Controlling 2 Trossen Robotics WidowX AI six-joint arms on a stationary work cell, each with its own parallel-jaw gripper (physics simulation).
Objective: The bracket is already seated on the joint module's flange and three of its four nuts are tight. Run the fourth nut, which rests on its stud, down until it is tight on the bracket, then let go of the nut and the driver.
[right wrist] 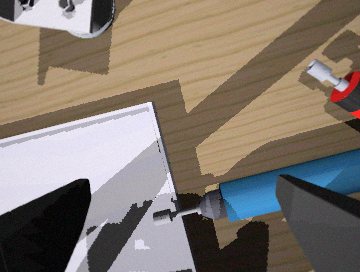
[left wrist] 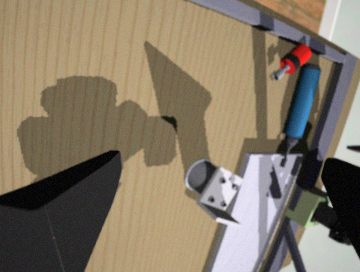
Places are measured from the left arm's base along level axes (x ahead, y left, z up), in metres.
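Where they show: left gripper, fingertip midpoint: (left wrist: 223, 164); right gripper, fingertip midpoint: (right wrist: 184, 186); right arm's base, link origin: (left wrist: 319, 211).
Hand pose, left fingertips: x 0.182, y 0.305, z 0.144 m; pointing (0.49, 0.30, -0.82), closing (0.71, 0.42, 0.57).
Note:
Things, the pixels of their top centre, and the offset from my left fingertips. "spot": a spot on its surface instead.
- round joint module, top centre: (left wrist: 225, 194) dz -0.179, dx +0.253, dy -0.071 m
- blue-handled driver, surface spot: (right wrist: 255, 197) spot: dz -0.214, dx +0.433, dy +0.112 m
- red driver, top centre: (left wrist: 297, 65) dz -0.219, dx +0.327, dy +0.199 m
- white tray, top centre: (right wrist: 6, 234) (left wrist: 253, 230) dz -0.237, dx +0.512, dy -0.167 m
- green block, top centre: (left wrist: 319, 211) dz -0.185, dx +0.706, dy -0.056 m
The silver bracket (left wrist: 220, 192) (right wrist: 47, 12) sits on the round joint module (left wrist: 199, 176). Dark stud or nut spots show on its face in the left wrist view, too small to tell which nut is loose. In the right wrist view it is cut off at the top left. A blue-handled driver (left wrist: 303, 102) (right wrist: 255, 197) lies with its socket tip over the end of the white tray. My right gripper (right wrist: 184, 186) is open above this driver, its fingers on either side of the metal nose. My left gripper (left wrist: 223, 164) is open and empty, with the bracket showing between and beyond its fingers.
A red driver (left wrist: 296, 59) (right wrist: 352, 92) lies near the blue one, by the far corner. The white tray (left wrist: 235, 245) (right wrist: 100, 145) lies beside the bracket. Grey rails (left wrist: 334, 105) edge the table. A green block (left wrist: 306, 206) stands by the tray's outer side.

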